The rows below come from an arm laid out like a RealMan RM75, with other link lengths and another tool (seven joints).
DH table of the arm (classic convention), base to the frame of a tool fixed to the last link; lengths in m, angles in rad. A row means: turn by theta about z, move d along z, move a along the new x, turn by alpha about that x. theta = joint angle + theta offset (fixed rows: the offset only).
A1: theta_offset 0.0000  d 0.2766  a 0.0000  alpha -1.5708
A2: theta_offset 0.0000  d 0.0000  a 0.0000  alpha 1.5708
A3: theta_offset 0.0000  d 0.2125  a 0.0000  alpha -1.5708
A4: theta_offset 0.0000  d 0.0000  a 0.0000  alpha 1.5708
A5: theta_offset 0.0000  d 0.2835  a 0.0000  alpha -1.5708
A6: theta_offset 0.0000  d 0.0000  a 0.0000  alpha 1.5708
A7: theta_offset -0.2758  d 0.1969  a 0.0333  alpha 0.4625
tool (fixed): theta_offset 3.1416  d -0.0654  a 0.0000  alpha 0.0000
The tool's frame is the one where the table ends.
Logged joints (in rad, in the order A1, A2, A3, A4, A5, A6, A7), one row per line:
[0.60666, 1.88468, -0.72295, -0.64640, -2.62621, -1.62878, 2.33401]
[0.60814, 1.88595, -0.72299, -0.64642, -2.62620, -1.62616, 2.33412]
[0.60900, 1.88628, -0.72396, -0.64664, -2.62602, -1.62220, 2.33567]
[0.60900, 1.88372, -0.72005, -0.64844, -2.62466, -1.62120, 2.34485]
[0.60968, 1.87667, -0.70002, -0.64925, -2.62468, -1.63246, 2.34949]
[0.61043, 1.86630, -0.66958, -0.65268, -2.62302, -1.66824, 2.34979]
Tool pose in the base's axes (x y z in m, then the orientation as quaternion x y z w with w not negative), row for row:
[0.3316, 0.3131, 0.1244, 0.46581, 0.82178, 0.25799, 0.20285]
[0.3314, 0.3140, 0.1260, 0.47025, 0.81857, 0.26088, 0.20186]
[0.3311, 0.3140, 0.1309, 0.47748, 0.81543, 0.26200, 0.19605]
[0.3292, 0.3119, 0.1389, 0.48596, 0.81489, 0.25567, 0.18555]
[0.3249, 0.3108, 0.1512, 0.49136, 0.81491, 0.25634, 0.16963]
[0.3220, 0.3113, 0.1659, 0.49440, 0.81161, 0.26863, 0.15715]
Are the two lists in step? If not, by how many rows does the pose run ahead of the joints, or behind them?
The pose runs 2 rows ahead of the joints: the pose in row i belongs to the joints in row i + 2.
